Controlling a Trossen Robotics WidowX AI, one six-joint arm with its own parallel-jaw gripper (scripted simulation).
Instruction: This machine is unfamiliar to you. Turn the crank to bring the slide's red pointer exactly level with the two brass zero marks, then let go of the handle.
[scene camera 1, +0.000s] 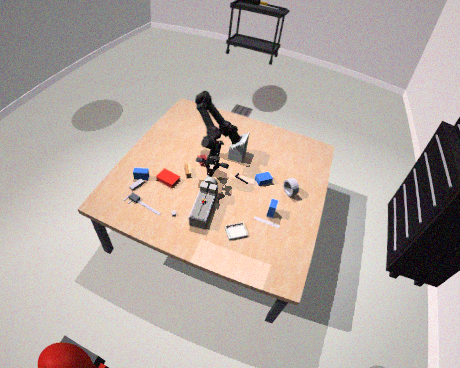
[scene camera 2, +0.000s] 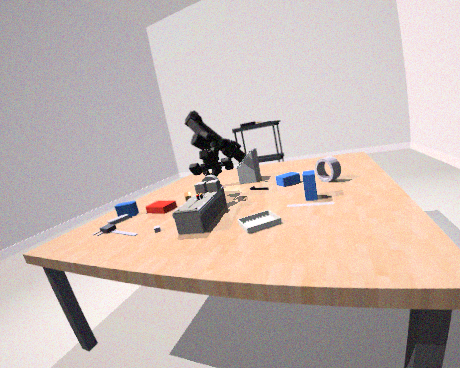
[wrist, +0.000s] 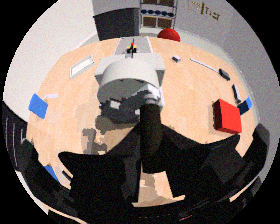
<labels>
My gripper (wrist: 148, 125) is 0.10 m from the lens. A red block (wrist: 227, 118): 0.27 m from the lens.
</labels>
